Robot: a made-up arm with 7 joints.
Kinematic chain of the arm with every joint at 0, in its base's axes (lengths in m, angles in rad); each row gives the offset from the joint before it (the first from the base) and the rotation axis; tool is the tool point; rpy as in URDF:
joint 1: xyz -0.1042 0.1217 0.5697 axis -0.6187 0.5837 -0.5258
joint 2: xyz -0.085 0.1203 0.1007 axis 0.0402 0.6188 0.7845
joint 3: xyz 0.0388 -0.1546 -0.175 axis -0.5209 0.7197 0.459
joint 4: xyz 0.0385 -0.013 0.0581 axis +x
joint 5: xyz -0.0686 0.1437 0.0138 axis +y
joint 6: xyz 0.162 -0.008 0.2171 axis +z
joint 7: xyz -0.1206 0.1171 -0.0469 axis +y
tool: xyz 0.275 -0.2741 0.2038 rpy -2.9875 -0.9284 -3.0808
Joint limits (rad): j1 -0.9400..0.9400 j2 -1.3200..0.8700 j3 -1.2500..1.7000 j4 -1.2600..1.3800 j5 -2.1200..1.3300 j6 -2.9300..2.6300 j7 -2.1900..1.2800
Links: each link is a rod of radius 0.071 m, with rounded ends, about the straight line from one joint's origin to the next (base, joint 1, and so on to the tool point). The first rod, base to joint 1, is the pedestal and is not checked.
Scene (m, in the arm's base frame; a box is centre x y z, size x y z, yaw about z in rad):
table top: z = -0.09
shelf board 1: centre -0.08 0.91 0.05 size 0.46 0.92 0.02 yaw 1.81
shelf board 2: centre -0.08 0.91 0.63 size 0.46 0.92 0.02 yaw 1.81
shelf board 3: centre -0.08 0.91 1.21 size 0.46 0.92 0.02 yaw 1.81
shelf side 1: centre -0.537 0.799 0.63 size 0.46 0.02 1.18 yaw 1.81
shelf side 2: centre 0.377 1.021 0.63 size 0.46 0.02 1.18 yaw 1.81
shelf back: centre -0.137 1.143 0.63 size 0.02 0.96 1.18 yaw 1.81
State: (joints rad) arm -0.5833 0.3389 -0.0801 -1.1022 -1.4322 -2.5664 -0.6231
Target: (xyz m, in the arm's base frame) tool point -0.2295 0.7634 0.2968
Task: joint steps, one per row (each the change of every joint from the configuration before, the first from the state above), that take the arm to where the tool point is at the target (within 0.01 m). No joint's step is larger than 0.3 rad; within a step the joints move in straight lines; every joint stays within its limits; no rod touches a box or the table.
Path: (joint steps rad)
1: 0.0938 -0.2714 -0.1818 -0.0139 0.0245 0.0378 0.1803
2: 0.0937 -0.2714 -0.1817 -0.0140 0.0244 0.0378 0.1802
3: 0.0938 -0.2714 -0.1818 -0.0139 0.0245 0.0378 0.1803
4: 0.0938 -0.2713 -0.1817 -0.0140 0.0245 0.0378 0.1803
5: -0.0095 0.0656 0.0499 -0.0170 -0.0479 -0.0294 -0.2789
6: -0.0095 0.0657 0.0499 -0.0170 -0.0478 -0.0294 -0.2788
7: -0.0095 0.0656 0.0498 -0.0170 -0.0479 -0.0293 -0.2789
8: -0.0096 0.0657 0.0499 -0.0170 -0.0479 -0.0294 -0.2788
9: -0.0095 0.0656 0.0499 -0.0170 -0.0478 -0.0294 -0.2789
10: -0.0095 0.0657 0.0499 -0.0170 -0.0479 -0.0294 -0.2788

